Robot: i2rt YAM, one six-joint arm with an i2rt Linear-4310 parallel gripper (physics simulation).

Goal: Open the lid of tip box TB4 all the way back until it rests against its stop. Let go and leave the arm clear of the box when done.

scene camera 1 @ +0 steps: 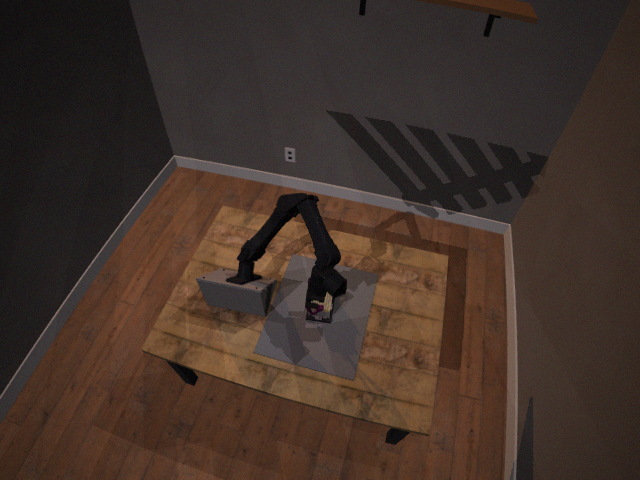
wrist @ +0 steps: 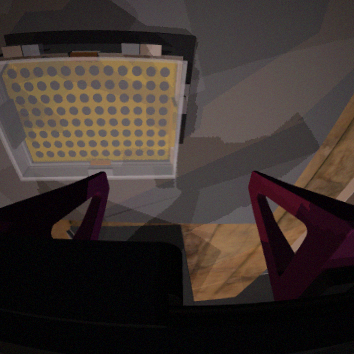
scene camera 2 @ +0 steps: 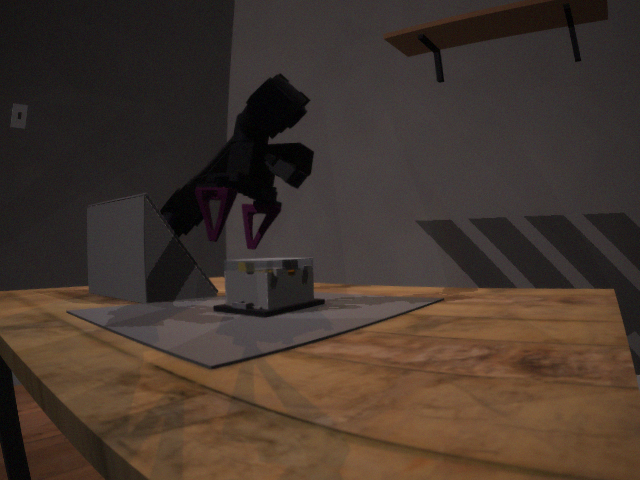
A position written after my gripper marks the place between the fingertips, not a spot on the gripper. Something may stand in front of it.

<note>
My gripper (scene camera 2: 233, 245) is open and holds nothing. Further things: a lid (wrist: 78, 113) and a grey mat (scene camera 2: 190, 329).
My gripper shows as well in the wrist view (wrist: 178, 178). The grey mat also shows in the wrist view (wrist: 264, 91).
</note>
